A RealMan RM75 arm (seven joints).
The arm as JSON. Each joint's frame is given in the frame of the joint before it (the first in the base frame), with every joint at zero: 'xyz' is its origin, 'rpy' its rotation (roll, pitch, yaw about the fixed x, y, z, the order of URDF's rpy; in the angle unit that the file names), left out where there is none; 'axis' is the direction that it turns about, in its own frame. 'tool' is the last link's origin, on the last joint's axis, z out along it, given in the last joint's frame.
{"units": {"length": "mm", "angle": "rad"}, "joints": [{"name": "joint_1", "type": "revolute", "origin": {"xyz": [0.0, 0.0, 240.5]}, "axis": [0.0, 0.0, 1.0]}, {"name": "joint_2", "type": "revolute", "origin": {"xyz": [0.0, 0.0, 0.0]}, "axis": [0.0, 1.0, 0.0]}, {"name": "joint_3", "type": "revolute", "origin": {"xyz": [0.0, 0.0, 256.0]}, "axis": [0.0, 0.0, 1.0]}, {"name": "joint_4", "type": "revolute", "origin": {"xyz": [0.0, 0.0, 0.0]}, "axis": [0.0, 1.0, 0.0]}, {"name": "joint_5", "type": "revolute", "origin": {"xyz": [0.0, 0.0, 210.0]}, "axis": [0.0, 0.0, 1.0]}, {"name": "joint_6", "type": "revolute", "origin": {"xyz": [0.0, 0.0, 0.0]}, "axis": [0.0, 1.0, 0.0]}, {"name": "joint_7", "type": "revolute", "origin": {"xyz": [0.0, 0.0, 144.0]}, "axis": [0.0, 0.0, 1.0]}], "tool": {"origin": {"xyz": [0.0, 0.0, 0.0]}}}
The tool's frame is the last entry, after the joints.
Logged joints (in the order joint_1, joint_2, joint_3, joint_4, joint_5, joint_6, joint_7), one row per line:
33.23 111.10 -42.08 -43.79 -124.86 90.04 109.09
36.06 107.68 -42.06 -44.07 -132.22 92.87 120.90
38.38 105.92 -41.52 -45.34 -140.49 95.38 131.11
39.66 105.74 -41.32 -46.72 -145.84 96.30 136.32
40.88 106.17 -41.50 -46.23 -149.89 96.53 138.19
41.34 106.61 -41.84 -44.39 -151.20 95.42 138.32
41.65 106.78 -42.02 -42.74 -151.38 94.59 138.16
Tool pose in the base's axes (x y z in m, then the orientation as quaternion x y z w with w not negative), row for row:
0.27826 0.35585 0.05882 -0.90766 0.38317 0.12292 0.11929
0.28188 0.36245 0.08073 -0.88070 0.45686 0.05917 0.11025
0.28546 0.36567 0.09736 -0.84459 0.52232 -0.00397 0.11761
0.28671 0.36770 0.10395 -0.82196 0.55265 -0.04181 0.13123
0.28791 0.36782 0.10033 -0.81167 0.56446 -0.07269 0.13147
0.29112 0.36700 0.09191 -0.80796 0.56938 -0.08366 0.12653
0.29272 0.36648 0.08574 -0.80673 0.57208 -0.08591 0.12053
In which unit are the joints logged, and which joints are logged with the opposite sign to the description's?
The joints are logged in degrees. Opposite sign: joint_6.
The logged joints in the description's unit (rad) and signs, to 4 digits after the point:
0.5800 1.9391 -0.7344 -0.7643 -2.1792 -1.5715 1.9040
0.6294 1.8794 -0.7341 -0.7692 -2.3077 -1.6209 2.1101
0.6699 1.8487 -0.7247 -0.7913 -2.4520 -1.6647 2.2883
0.6922 1.8455 -0.7212 -0.8154 -2.5454 -1.6808 2.3792
0.7135 1.8530 -0.7243 -0.8069 -2.6161 -1.6848 2.4119
0.7215 1.8607 -0.7302 -0.7748 -2.6389 -1.6654 2.4141
0.7269 1.8637 -0.7334 -0.7460 -2.6421 -1.6509 2.4113

